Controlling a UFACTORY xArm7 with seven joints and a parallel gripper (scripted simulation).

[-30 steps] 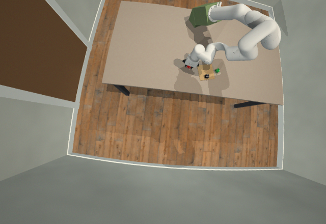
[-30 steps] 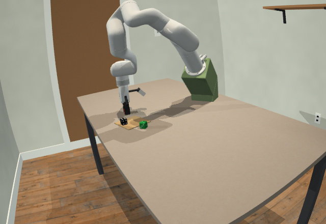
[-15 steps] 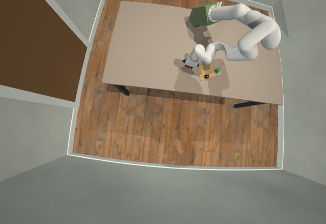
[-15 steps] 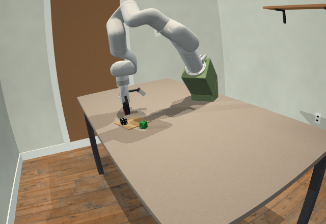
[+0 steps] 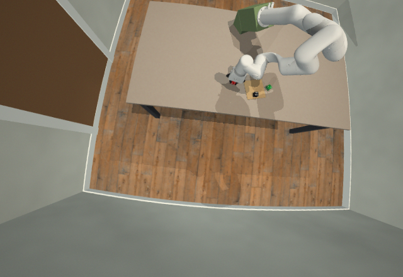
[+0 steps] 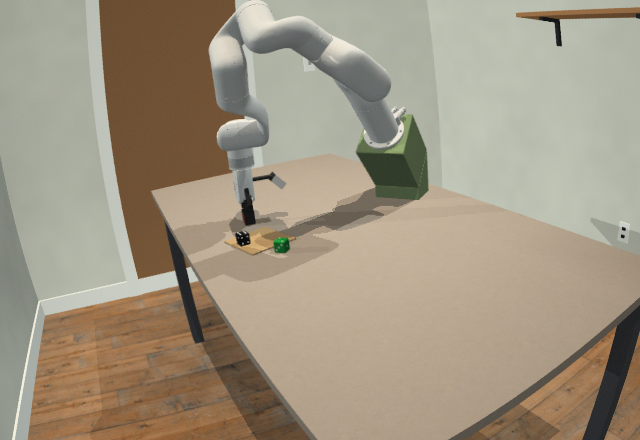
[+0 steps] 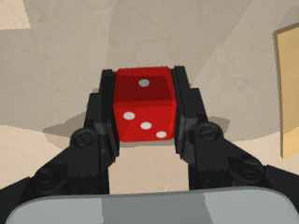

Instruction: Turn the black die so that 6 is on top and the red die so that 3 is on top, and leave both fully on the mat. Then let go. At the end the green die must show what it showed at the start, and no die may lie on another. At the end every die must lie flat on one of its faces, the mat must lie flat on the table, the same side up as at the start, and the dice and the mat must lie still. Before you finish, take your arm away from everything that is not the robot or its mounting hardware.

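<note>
My hand is 10 mm above the red die. The rest, counted from my hand: tan mat: 160 mm to the left, 20 mm below, 10 mm ahead; black die: 170 mm to the left, 60 mm ahead; green die: 260 mm to the left, 20 mm behind, 10 mm below.
</note>
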